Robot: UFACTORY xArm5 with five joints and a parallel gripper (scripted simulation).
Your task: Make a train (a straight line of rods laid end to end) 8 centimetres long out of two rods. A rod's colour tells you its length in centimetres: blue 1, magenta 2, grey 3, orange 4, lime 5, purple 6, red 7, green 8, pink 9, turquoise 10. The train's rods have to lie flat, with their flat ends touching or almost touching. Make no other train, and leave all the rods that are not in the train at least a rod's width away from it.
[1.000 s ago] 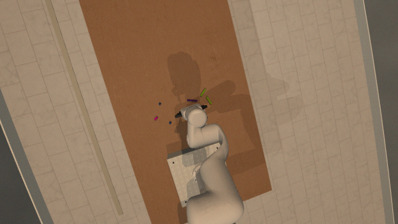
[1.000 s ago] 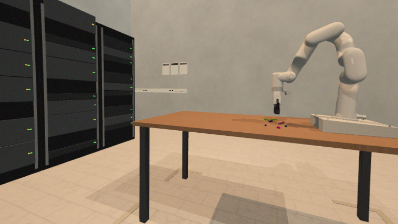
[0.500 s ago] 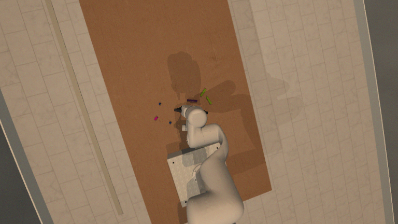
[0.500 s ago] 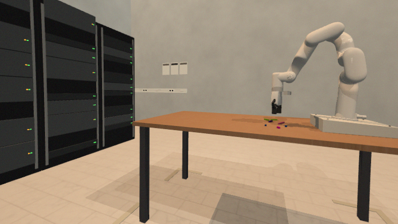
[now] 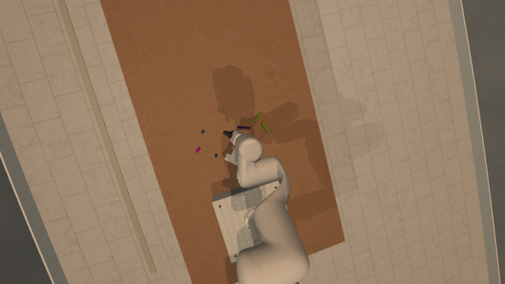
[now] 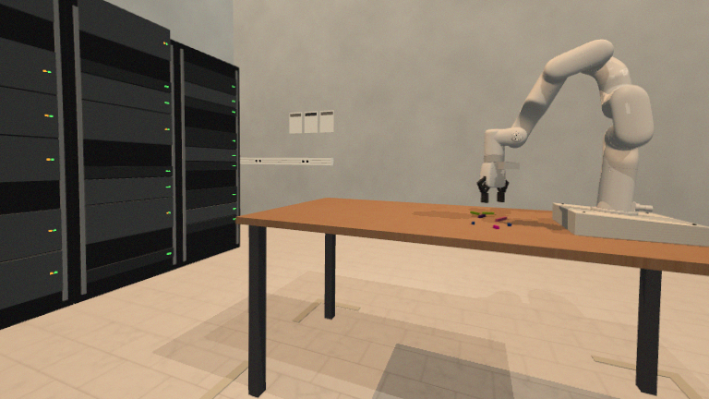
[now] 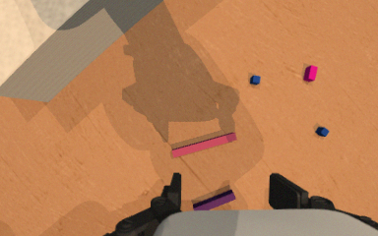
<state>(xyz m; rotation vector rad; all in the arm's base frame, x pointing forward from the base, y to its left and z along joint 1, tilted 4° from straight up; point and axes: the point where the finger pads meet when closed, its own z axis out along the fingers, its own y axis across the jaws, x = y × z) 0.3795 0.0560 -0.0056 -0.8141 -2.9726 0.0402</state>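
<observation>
Right now my hand is 40 mm past the magenta rod, 190 mm to the right of it and 70 mm above it. The rest, counted from my hand: blue rod (40 mm ahead, 160 mm to the left, 70 mm below); purple rod (40 mm ahead, 20 mm to the right, 70 mm below); pink rod (30 mm behind, 70 mm below).
</observation>
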